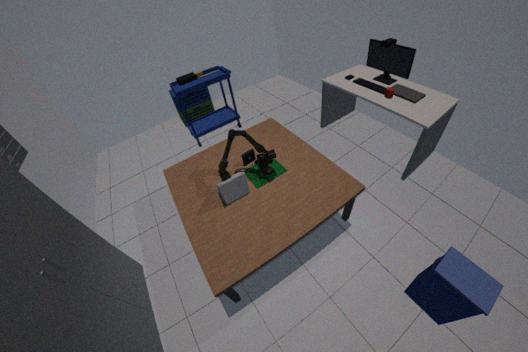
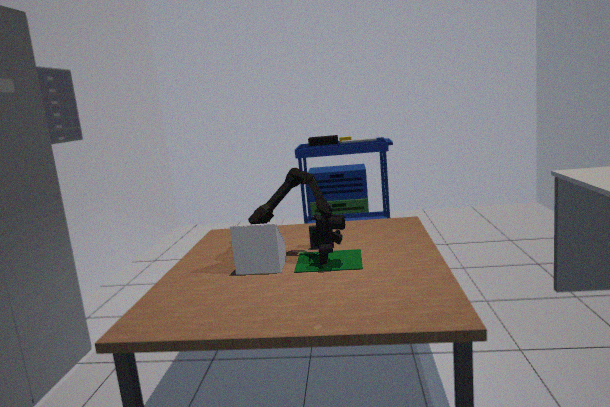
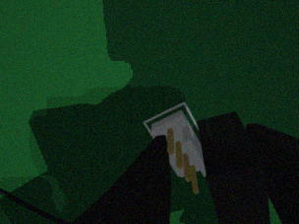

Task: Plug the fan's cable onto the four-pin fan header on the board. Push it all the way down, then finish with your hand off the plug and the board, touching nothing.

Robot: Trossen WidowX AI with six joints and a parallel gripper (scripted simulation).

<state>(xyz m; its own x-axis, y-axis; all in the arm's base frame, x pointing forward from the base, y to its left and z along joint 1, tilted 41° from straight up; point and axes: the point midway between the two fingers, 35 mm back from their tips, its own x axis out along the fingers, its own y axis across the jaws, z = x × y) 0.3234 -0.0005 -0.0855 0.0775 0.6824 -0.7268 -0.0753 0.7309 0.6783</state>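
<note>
The fan plug lies 10 mm to the right of my gripper tip, 10 mm behind it and 10 mm above it. The rest, counted from my gripper tip: green board: 30 mm to the left, 30 mm below, 20 mm ahead; black fan: 210 mm to the left, 40 mm above, 10 mm behind; four-pin fan header: 20 mm below, 10 mm to the left, 10 mm behind.
</note>
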